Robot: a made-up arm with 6 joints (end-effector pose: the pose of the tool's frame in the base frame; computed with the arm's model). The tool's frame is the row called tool.
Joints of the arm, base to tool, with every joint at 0 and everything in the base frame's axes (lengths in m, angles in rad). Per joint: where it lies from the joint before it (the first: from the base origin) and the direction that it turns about. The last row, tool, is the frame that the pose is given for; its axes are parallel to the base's.
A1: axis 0 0 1 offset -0.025 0.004 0.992
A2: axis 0 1 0 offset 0.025 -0.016 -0.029
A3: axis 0 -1 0 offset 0.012 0.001 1.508
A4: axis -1 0 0 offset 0.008 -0.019 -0.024
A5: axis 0 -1 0 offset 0.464 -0.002 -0.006
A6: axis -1 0 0 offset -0.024 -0.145 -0.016
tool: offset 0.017 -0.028 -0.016
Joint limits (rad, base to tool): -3..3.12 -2.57..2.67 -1.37..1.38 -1.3..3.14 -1.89..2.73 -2.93..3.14
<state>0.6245 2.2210 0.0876 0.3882 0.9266 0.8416</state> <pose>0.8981 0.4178 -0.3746 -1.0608 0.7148 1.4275</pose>
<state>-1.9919 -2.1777 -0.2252 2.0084 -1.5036 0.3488</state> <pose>0.6326 1.3710 0.4791 -0.1106 0.0462 2.2859</pose>
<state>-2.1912 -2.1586 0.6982 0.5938 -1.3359 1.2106</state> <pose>0.8281 1.4997 0.1994 1.3251 -0.1691 2.3448</pose>
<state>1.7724 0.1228 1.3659 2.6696 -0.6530 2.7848</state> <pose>-0.1736 0.3270 2.9141 2.2638 -0.6697 1.5152</pose>
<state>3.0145 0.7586 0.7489 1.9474 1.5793 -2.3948</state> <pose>-1.5792 0.2060 2.1326 0.9353 -0.4382 -1.7120</pose>
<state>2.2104 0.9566 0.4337 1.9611 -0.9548 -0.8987</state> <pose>-1.0377 1.3687 1.7182 -1.1078 -0.8683 1.1552</pose>
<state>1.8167 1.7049 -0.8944 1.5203 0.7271 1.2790</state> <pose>-0.2692 1.1767 0.3858 0.4227 0.3079 -2.0912</pose>
